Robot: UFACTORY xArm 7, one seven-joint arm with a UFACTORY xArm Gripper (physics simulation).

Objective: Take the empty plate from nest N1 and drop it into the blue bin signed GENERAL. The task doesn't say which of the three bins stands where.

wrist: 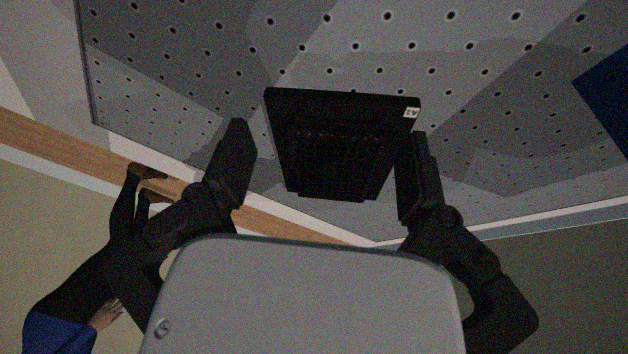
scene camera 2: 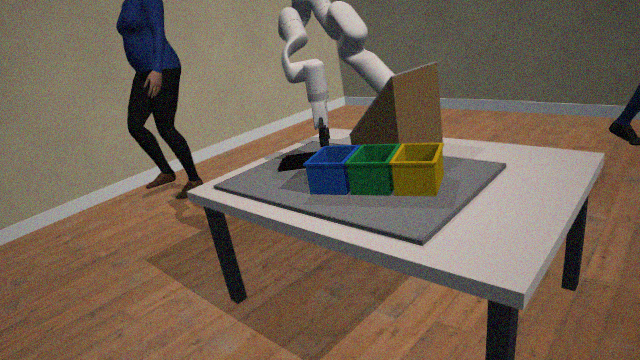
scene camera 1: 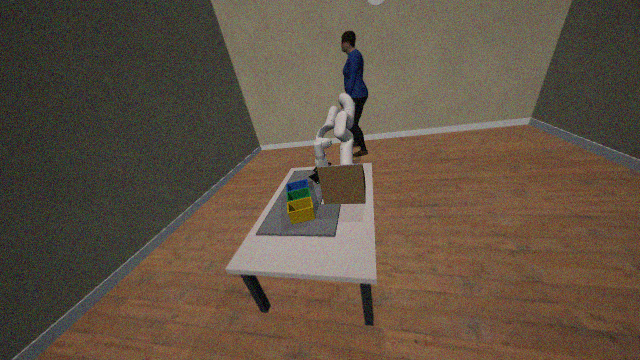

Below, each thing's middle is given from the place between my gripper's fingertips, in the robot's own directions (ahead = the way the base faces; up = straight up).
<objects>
Right now the black plate [wrist: 333, 158] is 60 mm ahead of my hand, 70 mm to the right of it and 50 mm below it.
</objects>
